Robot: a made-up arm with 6 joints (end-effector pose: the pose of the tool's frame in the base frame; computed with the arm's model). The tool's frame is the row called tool. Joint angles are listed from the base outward.
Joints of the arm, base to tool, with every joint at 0 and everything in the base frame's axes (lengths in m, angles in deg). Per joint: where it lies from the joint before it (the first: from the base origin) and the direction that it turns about. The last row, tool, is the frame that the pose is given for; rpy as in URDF.
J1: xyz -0.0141 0.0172 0.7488 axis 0 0 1
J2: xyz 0.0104 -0.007 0.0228 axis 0 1 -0.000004
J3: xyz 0.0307 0.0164 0.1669 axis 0 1 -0.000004
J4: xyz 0.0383 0.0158 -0.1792 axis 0 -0.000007 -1
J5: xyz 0.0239 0.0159 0.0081 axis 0 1 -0.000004
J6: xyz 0.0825 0.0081 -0.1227 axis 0 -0.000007 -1
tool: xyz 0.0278 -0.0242 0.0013 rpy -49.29 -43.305 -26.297
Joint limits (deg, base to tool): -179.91..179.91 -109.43..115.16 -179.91..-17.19 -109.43..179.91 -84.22..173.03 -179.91..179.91
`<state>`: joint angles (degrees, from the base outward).
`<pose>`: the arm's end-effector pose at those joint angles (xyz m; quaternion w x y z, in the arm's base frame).
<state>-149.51 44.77 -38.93 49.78 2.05 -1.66</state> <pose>-0.2602 -0.0418 0.5611 0.4255 0.1304 -0.5263 0.7245</pose>
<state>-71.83 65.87 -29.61 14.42 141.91 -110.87</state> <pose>0.1061 0.0144 0.7444 0.4285 0.7874 0.2616 -0.3577</pose>
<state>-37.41 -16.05 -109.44 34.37 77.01 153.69</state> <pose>0.2052 -0.0245 1.0723 0.0897 -0.1737 -0.5993 0.7763</pose>
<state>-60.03 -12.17 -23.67 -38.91 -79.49 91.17</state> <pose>0.1965 -0.1094 0.9243 0.1700 0.2226 -0.3789 -0.8820</pose>
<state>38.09 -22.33 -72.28 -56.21 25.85 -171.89</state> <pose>0.1605 0.2476 0.9705 0.3440 0.2079 0.2621 -0.8774</pose>
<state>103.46 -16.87 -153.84 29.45 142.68 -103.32</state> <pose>-0.1619 0.0422 1.0660 0.0664 -0.5659 0.4336 -0.6981</pose>
